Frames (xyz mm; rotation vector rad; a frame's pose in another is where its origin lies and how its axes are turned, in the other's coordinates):
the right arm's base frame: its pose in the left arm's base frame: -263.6 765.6 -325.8 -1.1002 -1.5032 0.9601
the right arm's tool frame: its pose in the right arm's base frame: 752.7 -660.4 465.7 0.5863 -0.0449 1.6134
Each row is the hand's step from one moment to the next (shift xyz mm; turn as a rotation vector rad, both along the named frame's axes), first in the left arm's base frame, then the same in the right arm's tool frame.
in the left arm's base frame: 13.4 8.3 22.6 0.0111 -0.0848 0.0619
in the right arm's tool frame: -22.7 -14.9 -4.8 -0.0800 0.0681 -0.0101
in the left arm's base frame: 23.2 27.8 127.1 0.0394 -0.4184 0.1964
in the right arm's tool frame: -119.6 -53.1 18.5 -0.2881 0.3577 -0.0651
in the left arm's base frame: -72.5 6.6 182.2 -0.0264 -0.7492 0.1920
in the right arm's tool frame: -154.5 -18.3 119.6 -0.3423 0.6906 -0.0690
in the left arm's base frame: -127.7 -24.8 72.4 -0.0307 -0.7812 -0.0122
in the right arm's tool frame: -44.7 43.3 135.2 -0.1549 0.7558 -0.1273
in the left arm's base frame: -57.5 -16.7 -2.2 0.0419 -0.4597 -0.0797
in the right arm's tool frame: 11.6 30.5 50.3 -0.0362 0.4419 -0.1513
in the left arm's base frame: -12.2 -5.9 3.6 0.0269 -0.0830 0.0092
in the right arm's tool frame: -1.9 8.1 11.3 -0.0333 0.0711 -0.0390
